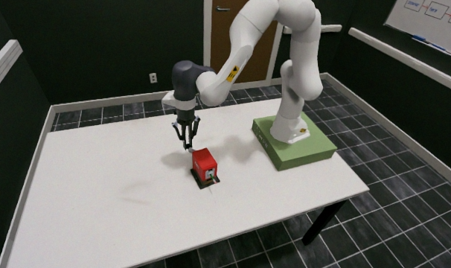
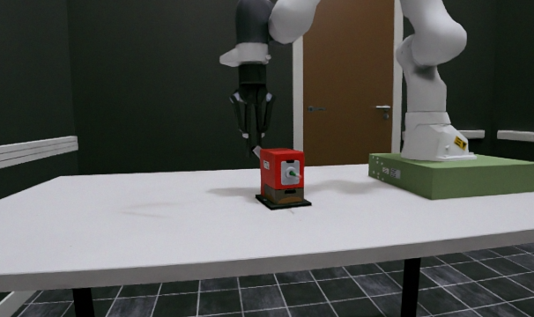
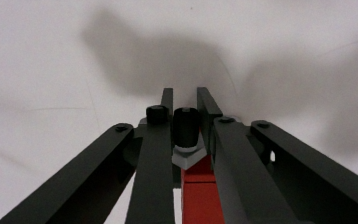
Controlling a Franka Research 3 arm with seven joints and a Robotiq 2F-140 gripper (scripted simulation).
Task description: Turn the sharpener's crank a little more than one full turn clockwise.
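Now: hand 2 cm to the right of the crank, 2 cm above it and 1 cm past it. The rest, counted from my hand: black knob 2 cm to the left, 1 cm below.
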